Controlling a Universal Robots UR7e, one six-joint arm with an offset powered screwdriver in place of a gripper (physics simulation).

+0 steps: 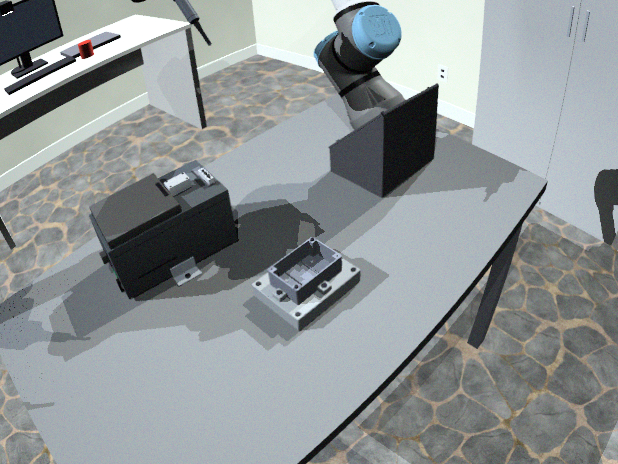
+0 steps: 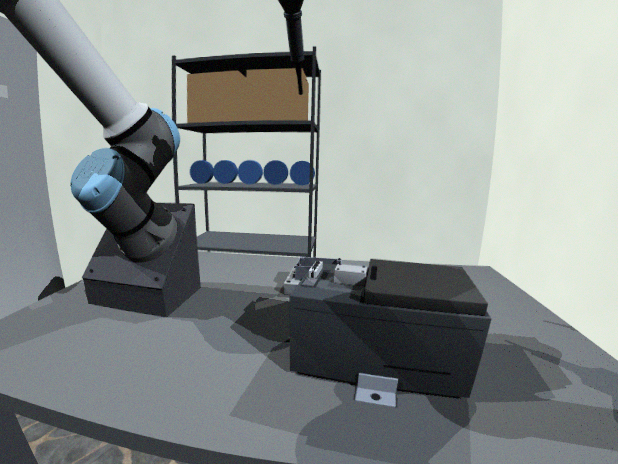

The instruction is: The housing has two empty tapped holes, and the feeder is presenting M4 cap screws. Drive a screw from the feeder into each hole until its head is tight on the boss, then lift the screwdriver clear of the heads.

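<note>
The housing (image 1: 314,287) is a grey open-topped box on a pale fixture plate (image 1: 306,318) (image 2: 291,287). Small dark spots show at its corners; which are holes or screw heads is too small to tell. The feeder (image 1: 175,250) (image 2: 385,345) is a large black box beside the housing, with a brown-grey lid and a small white slotted block (image 1: 204,175) (image 2: 315,270) on top; no separate screws can be made out. My screwdriver (image 1: 209,43) (image 2: 300,92) hangs high in the air, well above the feeder and the housing, touching neither. Whether its tip holds a screw cannot be told.
My arm's black base block (image 1: 410,142) (image 2: 125,295) stands on the table (image 1: 150,390) (image 2: 125,365). A small metal bracket (image 1: 183,273) (image 2: 377,383) is at the feeder's foot. A desk (image 1: 165,25) with a red mug (image 1: 86,49) and a shelf rack (image 2: 174,100) stand beyond the table.
</note>
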